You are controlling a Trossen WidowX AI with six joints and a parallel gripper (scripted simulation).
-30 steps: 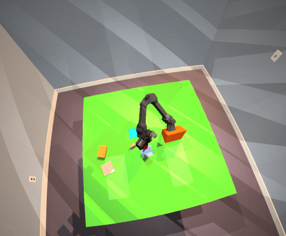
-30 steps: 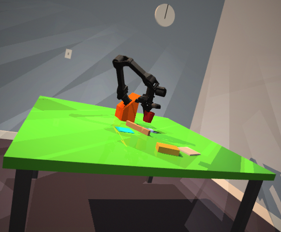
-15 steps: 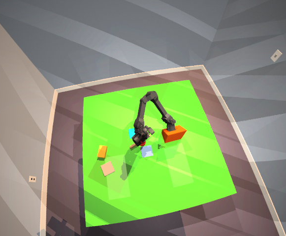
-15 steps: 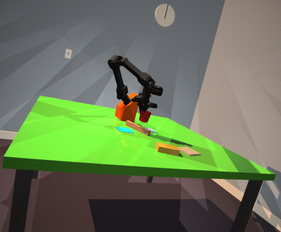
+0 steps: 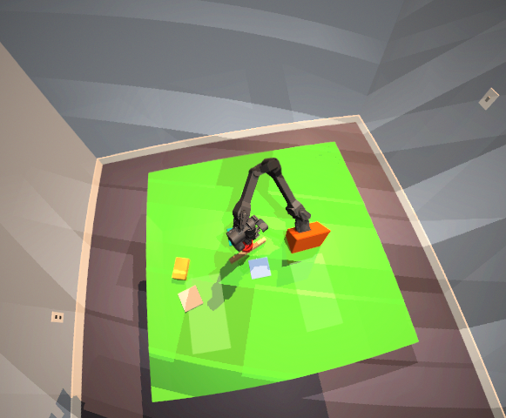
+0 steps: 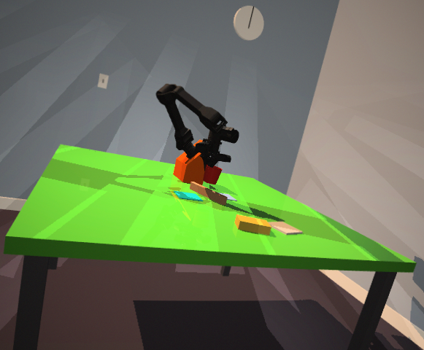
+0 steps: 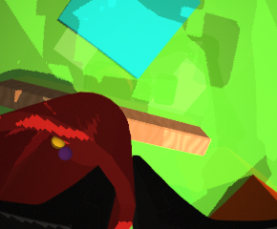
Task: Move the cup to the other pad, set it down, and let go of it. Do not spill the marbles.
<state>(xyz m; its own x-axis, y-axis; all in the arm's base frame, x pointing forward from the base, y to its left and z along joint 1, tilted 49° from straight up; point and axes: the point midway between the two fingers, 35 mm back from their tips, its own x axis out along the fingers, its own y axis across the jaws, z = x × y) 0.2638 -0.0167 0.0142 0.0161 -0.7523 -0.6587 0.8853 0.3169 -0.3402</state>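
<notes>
My gripper tip is now 30 mm short of the purple marble, 30 mm to the right of it and 20 mm above it. Also, from my gripper tip: wooden stick: 20 mm ahead, 20 mm to the left, 90 mm below; yellow marble: 40 mm ahead, 30 mm to the left, 20 mm below; cup: 30 mm ahead, 10 mm to the left.
</notes>
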